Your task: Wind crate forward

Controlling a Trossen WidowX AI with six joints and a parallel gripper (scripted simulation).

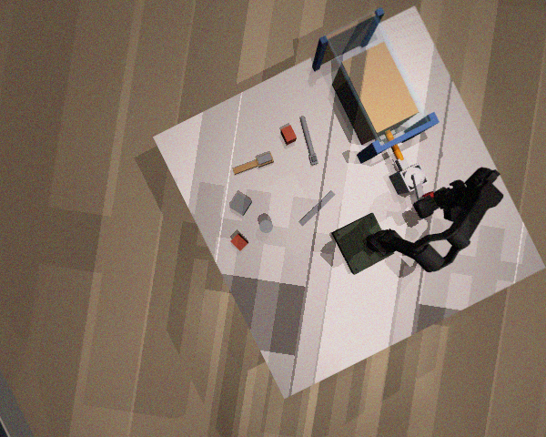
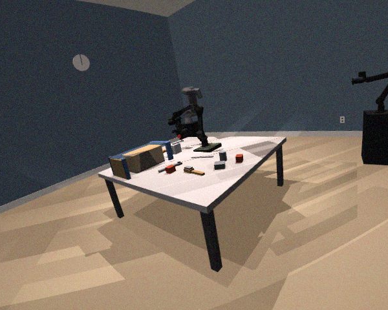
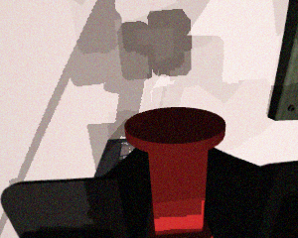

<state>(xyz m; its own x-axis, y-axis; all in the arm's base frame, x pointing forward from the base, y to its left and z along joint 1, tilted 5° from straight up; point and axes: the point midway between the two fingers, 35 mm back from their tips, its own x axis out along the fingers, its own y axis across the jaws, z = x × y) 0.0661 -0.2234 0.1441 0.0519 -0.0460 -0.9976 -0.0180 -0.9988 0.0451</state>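
My gripper tip is now 4 cm short of the winch handle, 1 cm to the left of it and 1 cm above it. Round my gripper tip: blue frame 26 cm ahead, 3 cm to the right, 1 cm below; red knob 2 cm above; grey winch 8 cm below, 8 cm ahead, 3 cm to the right.
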